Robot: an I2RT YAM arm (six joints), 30 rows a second.
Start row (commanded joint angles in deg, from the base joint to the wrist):
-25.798 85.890 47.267 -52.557 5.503 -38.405
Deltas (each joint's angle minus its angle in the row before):
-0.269 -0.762 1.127 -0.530 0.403 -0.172
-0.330 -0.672 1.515 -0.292 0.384 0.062
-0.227 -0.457 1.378 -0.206 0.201 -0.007
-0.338 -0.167 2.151 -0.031 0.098 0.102
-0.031 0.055 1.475 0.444 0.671 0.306
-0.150 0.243 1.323 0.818 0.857 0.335
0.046 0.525 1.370 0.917 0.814 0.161
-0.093 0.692 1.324 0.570 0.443 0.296
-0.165 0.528 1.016 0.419 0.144 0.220
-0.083 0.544 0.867 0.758 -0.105 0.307
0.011 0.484 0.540 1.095 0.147 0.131
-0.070 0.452 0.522 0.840 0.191 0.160
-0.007 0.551 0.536 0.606 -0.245 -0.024
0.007 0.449 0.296 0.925 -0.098 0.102
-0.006 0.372 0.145 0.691 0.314 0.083
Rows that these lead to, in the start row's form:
-26.067 85.128 48.394 -53.087 5.906 -38.577
-26.397 84.456 49.909 -53.379 6.290 -38.515
-26.624 83.999 51.287 -53.585 6.491 -38.522
-26.962 83.832 53.438 -53.616 6.589 -38.420
-26.993 83.887 54.913 -53.172 7.260 -38.114
-27.143 84.130 56.236 -52.354 8.117 -37.779
-27.097 84.655 57.606 -51.437 8.931 -37.618
-27.190 85.347 58.930 -50.867 9.374 -37.322
-27.355 85.875 59.946 -50.448 9.518 -37.102
-27.438 86.419 60.813 -49.690 9.413 -36.795
-27.427 86.903 61.353 -48.595 9.560 -36.664
-27.497 87.355 61.875 -47.755 9.751 -36.504
-27.504 87.906 62.411 -47.149 9.506 -36.528
-27.497 88.355 62.707 -46.224 9.408 -36.426
-27.503 88.727 62.852 -45.533 9.722 -36.343

